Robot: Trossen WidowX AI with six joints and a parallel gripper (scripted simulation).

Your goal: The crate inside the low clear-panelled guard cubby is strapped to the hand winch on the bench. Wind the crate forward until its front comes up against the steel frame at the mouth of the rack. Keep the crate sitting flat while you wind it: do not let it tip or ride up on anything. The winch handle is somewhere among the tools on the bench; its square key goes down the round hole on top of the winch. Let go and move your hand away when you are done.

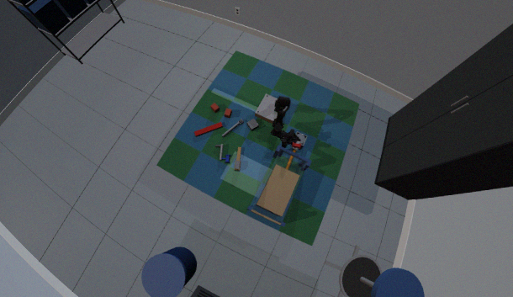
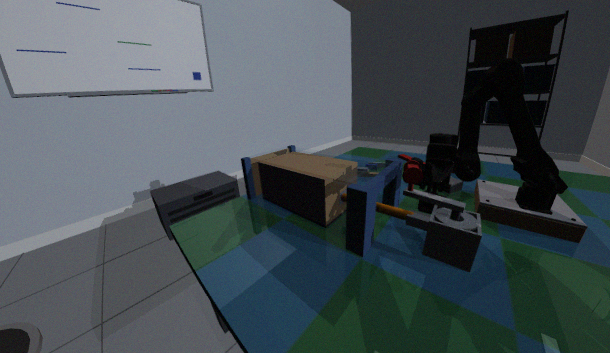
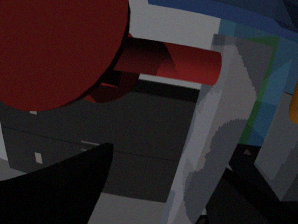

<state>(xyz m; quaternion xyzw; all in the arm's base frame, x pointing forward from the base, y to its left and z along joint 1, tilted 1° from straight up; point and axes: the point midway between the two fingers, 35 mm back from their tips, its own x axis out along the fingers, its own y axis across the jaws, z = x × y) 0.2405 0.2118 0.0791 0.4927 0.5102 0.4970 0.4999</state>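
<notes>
My gripper tip is now 1 cm to the left of the grey crank arm, 1 cm short of it and 1 cm above it. From my gripper tip the other things lie so: red knob: 5 cm ahead, 2 cm to the right, 2 cm above; then blue steel frame: 11 cm ahead, 3 cm below, 1 cm to the right; then grey winch: 10 cm below, 6 cm behind, 1 cm to the right.
</notes>
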